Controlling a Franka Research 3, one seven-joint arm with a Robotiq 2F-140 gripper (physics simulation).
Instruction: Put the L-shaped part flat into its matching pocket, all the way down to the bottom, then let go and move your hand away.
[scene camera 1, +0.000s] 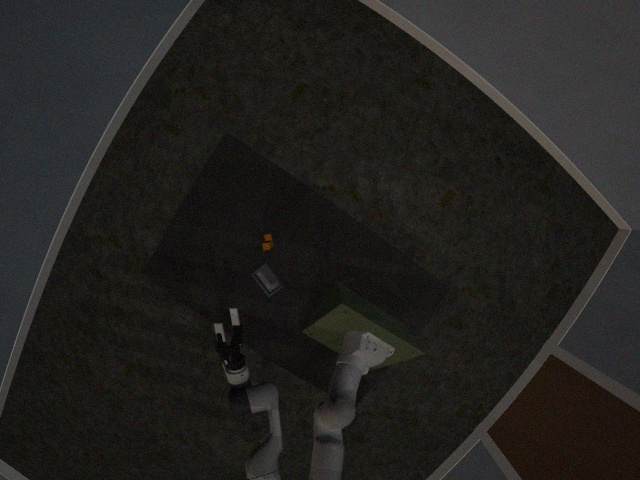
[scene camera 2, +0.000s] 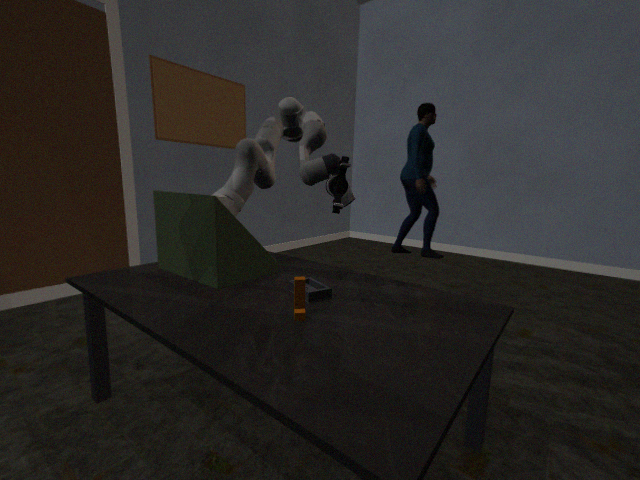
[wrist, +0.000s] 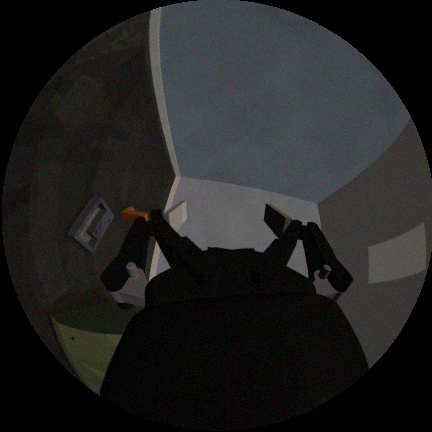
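Note:
The orange L-shaped part (scene camera 1: 266, 246) (scene camera 2: 299, 294) (wrist: 134, 214) stands upright on the table, its long leg vertical and its short leg low, towards scene camera 2. The grey tray with the pocket (scene camera 1: 260, 286) (scene camera 2: 320, 294) (wrist: 81, 243) lies close beside it, apart from it; the recess shows in the wrist view, its exact outline small and dim. My gripper (scene camera 1: 226, 323) (scene camera 2: 341, 184) (wrist: 225, 210) is open with nothing between its fingers. It is high up, off to the side of the tray and part, with its fingers pointing roughly sideways rather than down.
A green wedge-shaped block (scene camera 1: 330, 322) (scene camera 2: 186, 232) (wrist: 90, 350) stands on the dark table (scene camera 1: 206, 191) (scene camera 2: 336, 372) and bears the arm's base. A person (scene camera 2: 421, 155) stands on the floor beyond the table in scene camera 2.

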